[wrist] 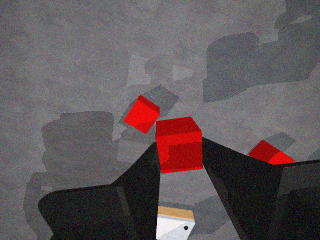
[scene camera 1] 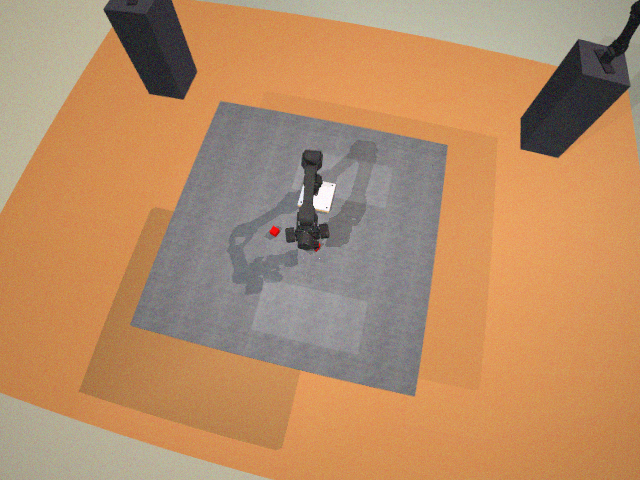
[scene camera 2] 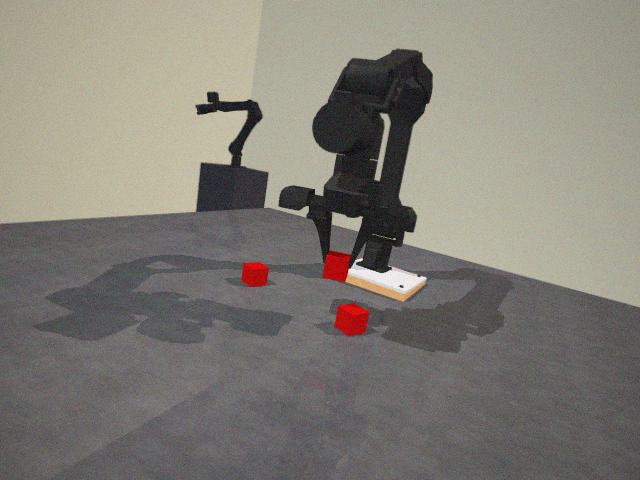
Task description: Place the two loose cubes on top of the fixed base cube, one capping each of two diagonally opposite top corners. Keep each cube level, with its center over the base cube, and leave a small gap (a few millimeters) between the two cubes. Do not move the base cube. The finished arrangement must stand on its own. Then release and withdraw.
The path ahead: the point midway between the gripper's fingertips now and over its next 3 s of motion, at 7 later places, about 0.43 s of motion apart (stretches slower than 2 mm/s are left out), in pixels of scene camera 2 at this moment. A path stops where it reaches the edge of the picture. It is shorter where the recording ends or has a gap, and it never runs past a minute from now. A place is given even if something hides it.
My gripper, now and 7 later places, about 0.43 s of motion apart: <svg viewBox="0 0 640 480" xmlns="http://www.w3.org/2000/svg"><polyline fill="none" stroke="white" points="337,265 355,274 359,277 356,288 356,292 356,291 358,281 357,273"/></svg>
